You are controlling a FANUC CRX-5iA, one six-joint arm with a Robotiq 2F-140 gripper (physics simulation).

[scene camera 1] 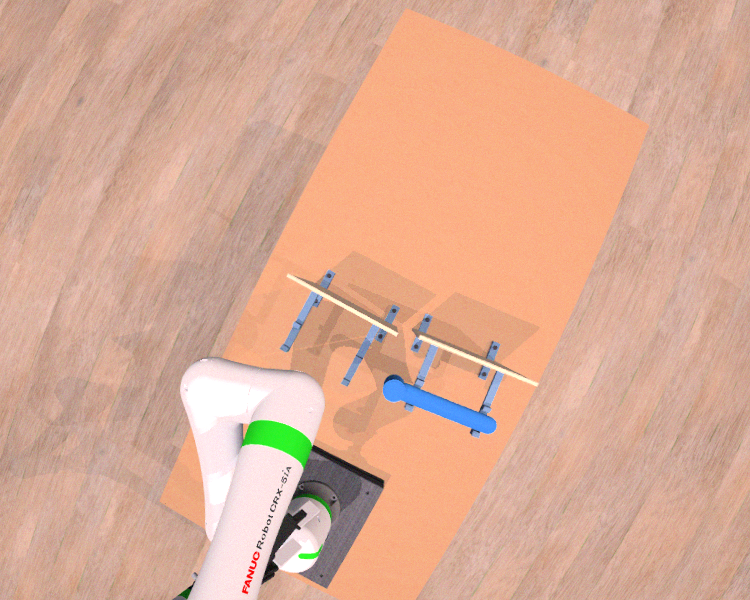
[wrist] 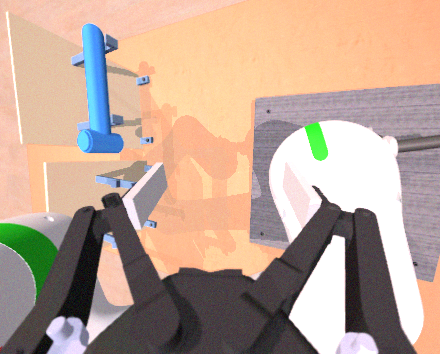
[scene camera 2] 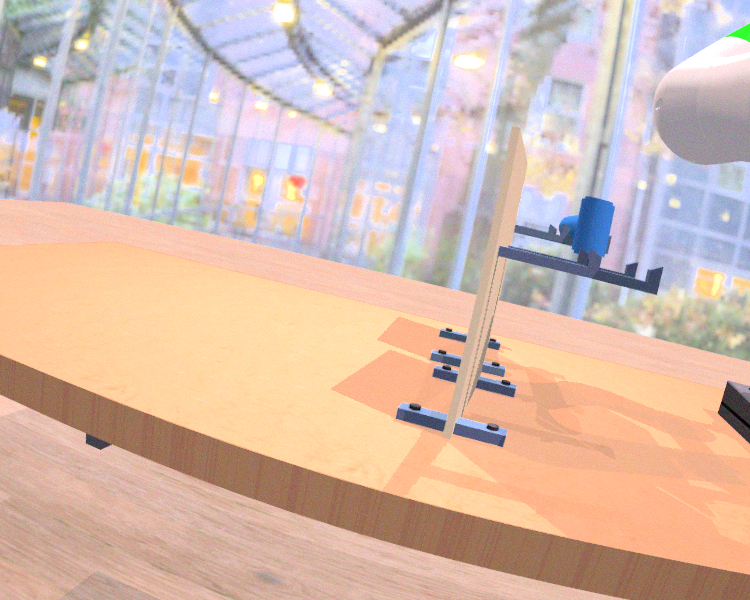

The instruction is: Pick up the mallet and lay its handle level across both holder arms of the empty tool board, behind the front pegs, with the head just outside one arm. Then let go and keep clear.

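The blue mallet lies across both blue-grey arms of one tool board, its head just outside one arm, on the side towards the other board. That other tool board stands upright with two bare holder arms that end in upturned pegs. My gripper is open and empty, above the area of the robot's base, well apart from the mallet and both boards. In scene camera 1 my own arm partly covers it; it does not show in scene camera 2.
The dark base plate lies on the orange table top. My arm's white elbow is near the empty board's arms in scene camera 1. Bolted feet hold the boards. The boards' neighbouring edges are close together.
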